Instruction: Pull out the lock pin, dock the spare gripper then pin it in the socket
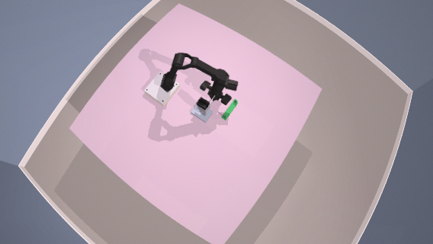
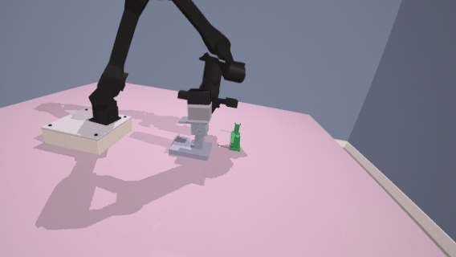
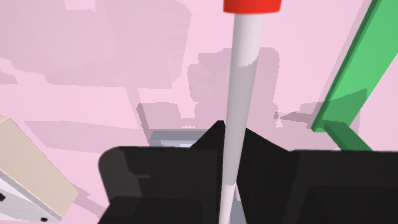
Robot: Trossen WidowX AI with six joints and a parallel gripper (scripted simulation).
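The mount socket lies 9 cm to the right of my gripper tip. Also, from my gripper tip: green see-through block 11 cm ahead, 4 cm to the left, 2 cm below; spare gripper 1 cm ahead, 9 cm to the right, 8 cm above.
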